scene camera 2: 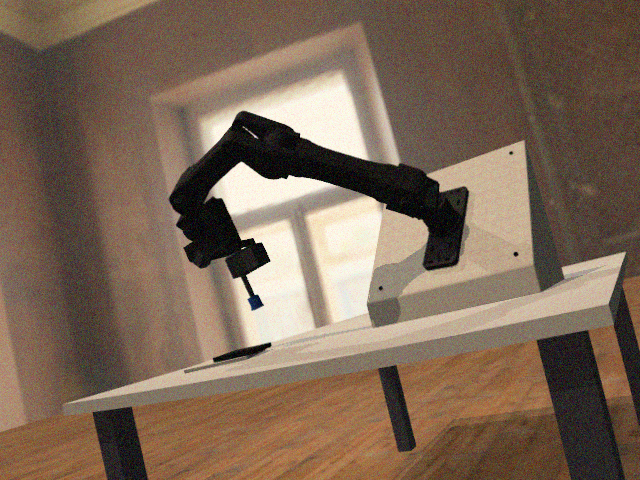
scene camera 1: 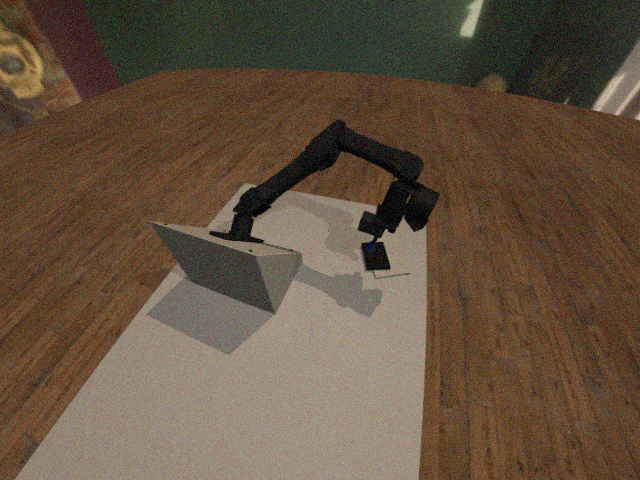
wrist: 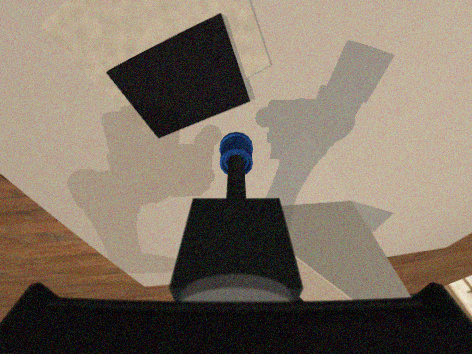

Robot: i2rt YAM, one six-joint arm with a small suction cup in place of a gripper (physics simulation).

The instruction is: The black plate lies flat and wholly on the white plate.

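Frame: origin at the arm's base, x ahead, y left, z up, level; millimetres.
Seen in the pictures: hand, tool point: [scene camera 2: 258,308] [scene camera 1: 370,249] [wrist: 236,147]; arm's base, link origin: [scene camera 2: 447,228] [scene camera 1: 238,239].
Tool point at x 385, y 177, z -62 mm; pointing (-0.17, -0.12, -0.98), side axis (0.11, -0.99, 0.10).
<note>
Offsets run from my tool point to a thing's top centre. Level surfaces: height alone.
The black plate @[20 mm ahead, 50 mm left, 77 mm down] [scene camera 1: 381,261] [scene camera 2: 241,352] [wrist: 182,75] overlaps the white plate @[56 mm ahead, 66 mm left, 87 mm down] [scene camera 1: 397,272] [wrist: 254,56] in part. In the wrist view its lower part reaches out past the white plate's edge, which runs in under it. Whether it is slightly tilted I cannot tell for certain. The white plate is almost the colour of the table; a thin outline marks its corner. My blue suction cup [scene camera 1: 371,248] [scene camera 2: 255,303] [wrist: 236,146] is open and holds nothing. It hangs well above the table, and in the wrist view it shows beside the black plate's lower right edge.
A pale slanted base block [scene camera 1: 217,268] [scene camera 2: 485,206] carries the arm at the other end of the reach. The white table @[93 mm down] [scene camera 1: 258,413] [scene camera 2: 330,353] ends a short way beyond the plates. Shadows of the arm fall near the plates.
</note>
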